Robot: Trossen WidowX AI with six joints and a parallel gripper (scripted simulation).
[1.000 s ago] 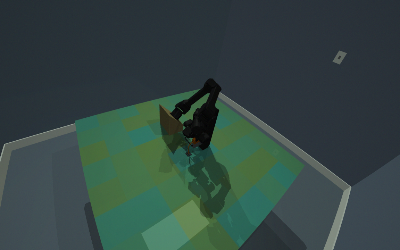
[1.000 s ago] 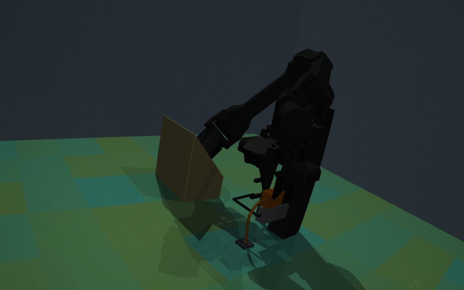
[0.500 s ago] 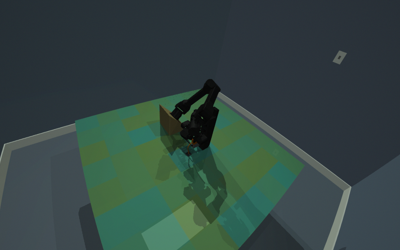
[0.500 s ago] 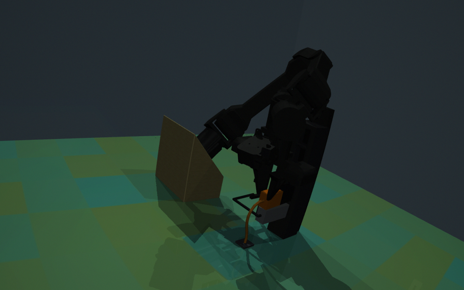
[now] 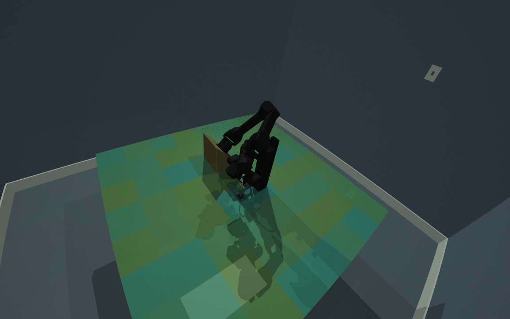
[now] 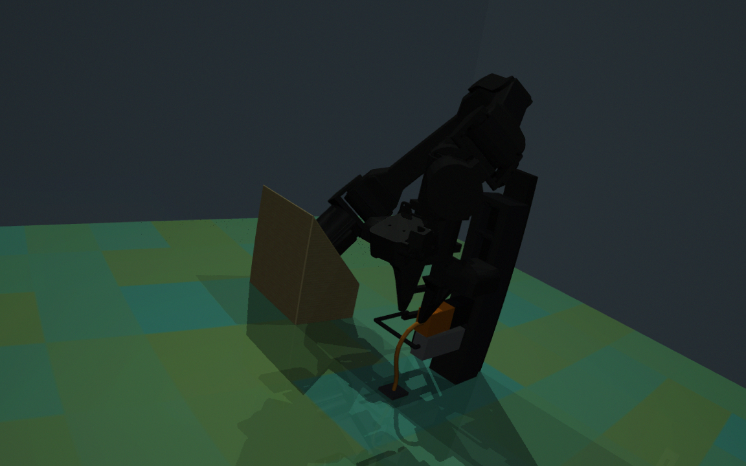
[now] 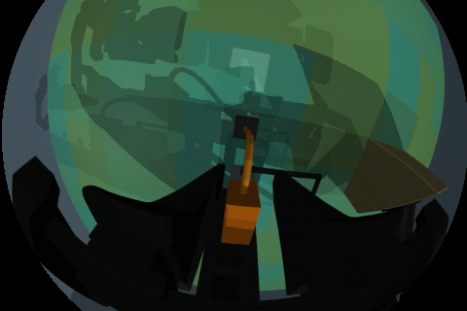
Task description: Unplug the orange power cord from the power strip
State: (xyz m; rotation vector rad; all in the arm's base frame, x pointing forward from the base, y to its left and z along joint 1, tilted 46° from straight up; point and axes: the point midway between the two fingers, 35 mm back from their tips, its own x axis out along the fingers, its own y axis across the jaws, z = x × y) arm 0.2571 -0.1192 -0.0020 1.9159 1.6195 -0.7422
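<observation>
Right now my gripper tip is 7 cm to the right of the orange plug. The rest, counted from my gripper tip: dark anchor block: 1 cm to the left, 12 cm below.
</observation>
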